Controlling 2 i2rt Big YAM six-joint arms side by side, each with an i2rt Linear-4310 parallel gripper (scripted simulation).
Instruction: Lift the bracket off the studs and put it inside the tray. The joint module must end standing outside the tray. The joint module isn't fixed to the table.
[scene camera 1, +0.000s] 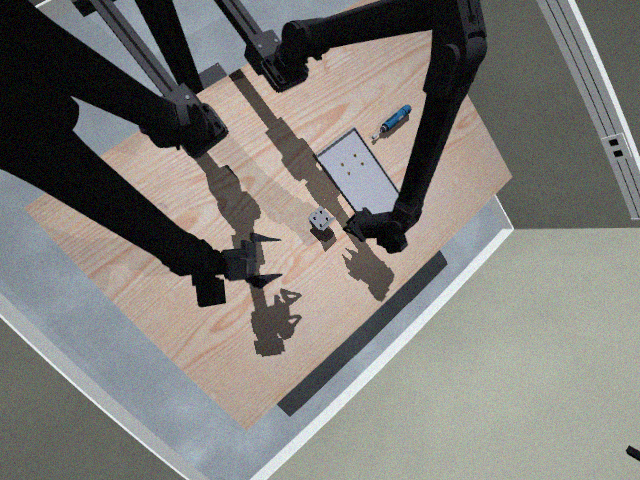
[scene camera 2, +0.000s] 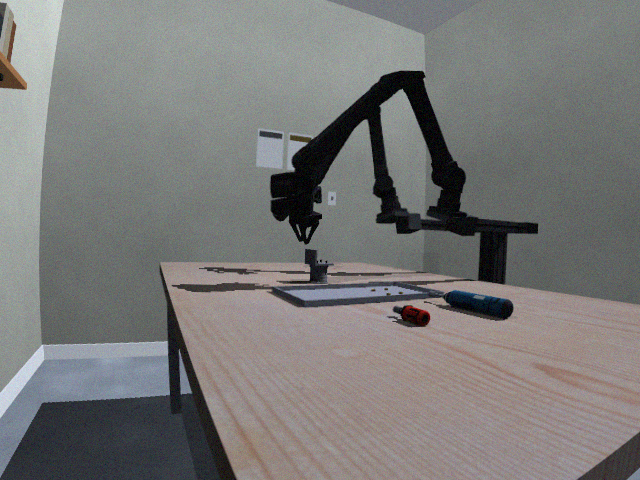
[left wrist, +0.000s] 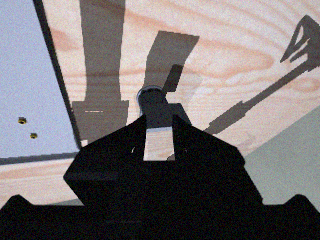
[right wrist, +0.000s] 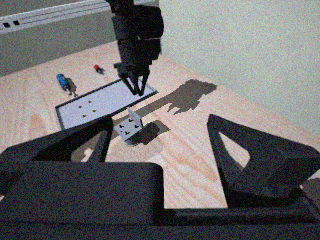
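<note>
A shallow tray shows in the pictures, together with the left gripper and the right gripper. The right wrist view also shows the left gripper, and the right gripper also shows in the right wrist view.
</note>
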